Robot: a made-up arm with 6 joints.
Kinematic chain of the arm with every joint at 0, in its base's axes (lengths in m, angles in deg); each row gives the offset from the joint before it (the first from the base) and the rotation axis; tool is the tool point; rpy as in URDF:
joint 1: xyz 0 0 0.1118 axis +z
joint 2: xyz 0 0 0 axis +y
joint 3: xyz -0.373 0 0.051 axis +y
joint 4: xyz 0.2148 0 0.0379 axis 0.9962 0 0.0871
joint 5: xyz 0 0 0 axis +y
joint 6: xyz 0.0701 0 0.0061 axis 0.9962 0 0.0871
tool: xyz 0 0 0 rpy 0 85 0
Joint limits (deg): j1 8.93..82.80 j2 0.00..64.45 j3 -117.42..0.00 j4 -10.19..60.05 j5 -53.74..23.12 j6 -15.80..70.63
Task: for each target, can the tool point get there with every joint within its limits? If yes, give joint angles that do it. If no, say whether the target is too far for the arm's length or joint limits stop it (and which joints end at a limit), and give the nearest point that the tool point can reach.
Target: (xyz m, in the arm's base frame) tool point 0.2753 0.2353 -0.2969
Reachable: no: joint limits stop it (at a limit: joint 2, joint 3) | nearest point 0.0364 0.0311 0.2324 | short by 0.616 m
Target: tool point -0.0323 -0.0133 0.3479
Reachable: yes | joints 26.20 24.01 -24.03 20.05 5.52 29.73
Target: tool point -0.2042 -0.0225 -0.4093
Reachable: no: joint limits stop it (at a limit: joint 1, joint 2, joint 3, joint 5) | nearest point -0.0903 -0.0137 0.1788 | short by 0.599 m
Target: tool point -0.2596 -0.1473 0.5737
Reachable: yes | joints 24.18 21.51 -90.46 45.26 -34.16 4.28
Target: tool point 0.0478 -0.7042 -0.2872
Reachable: no: too far | nearest point -0.0570 -0.5714 0.3419 | short by 0.651 m
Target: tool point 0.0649 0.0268 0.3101
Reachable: yes | joints 21.95 52.41 -18.48 4.84 5.61 6.33
